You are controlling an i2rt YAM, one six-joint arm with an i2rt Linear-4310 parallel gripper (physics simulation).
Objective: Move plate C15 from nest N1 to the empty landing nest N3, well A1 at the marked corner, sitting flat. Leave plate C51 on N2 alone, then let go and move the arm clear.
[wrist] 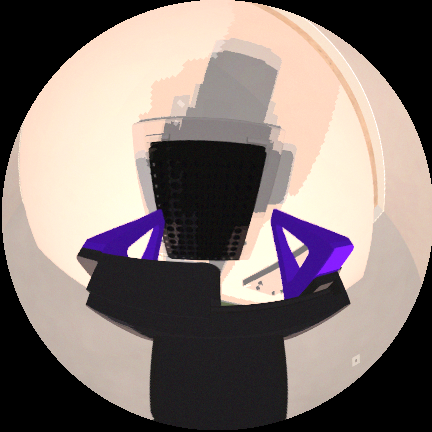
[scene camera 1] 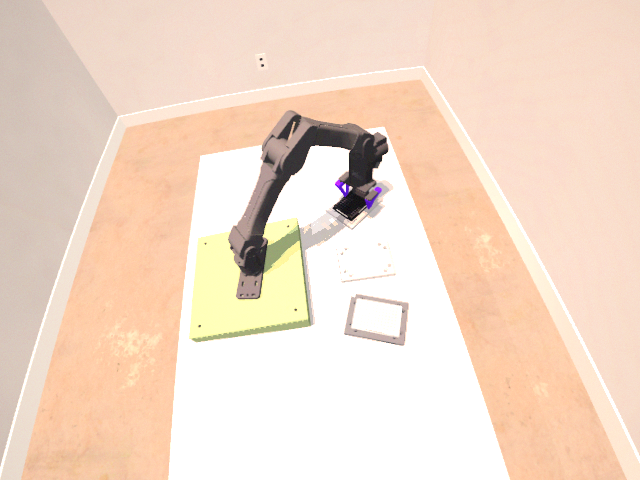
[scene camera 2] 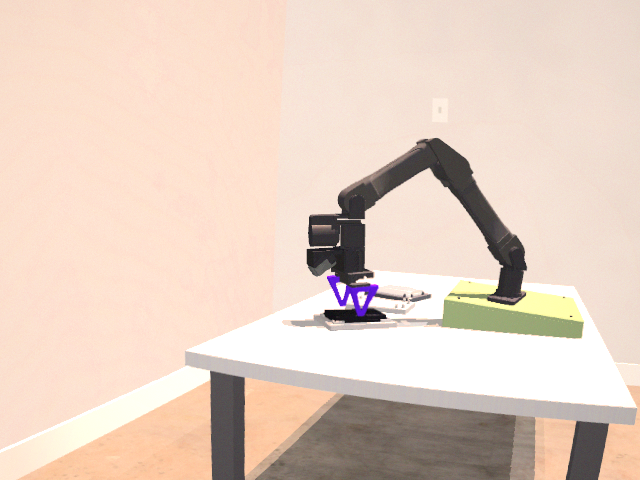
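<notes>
A black well plate [scene camera 1: 345, 207] [scene camera 2: 338, 315] [wrist: 207, 190] sits on a pale nest [scene camera 1: 353, 224] [scene camera 2: 336, 326] at the far right of the table. My gripper [scene camera 1: 357, 201] [scene camera 2: 351, 310] [wrist: 217, 214] is open, pointing down, its purple fingertips low on either side of the black plate. A white nest [scene camera 1: 366, 263] [scene camera 2: 403, 308] with small corner pegs stands in the middle of the row. A grey nest [scene camera 1: 376, 338] [scene camera 2: 424, 296] with a white rectangle inside it stands at the other end; whether that is a plate is unclear. Labels and the marked corner cannot be read.
The arm rises from a yellow-green base block [scene camera 1: 222, 310] [scene camera 2: 516, 322] and arches over the white table [scene camera 1: 320, 403] [scene camera 2: 413, 361]. The nests stand to the right of the block in scene camera 1. The arm's shadow falls between the block and the black plate's nest.
</notes>
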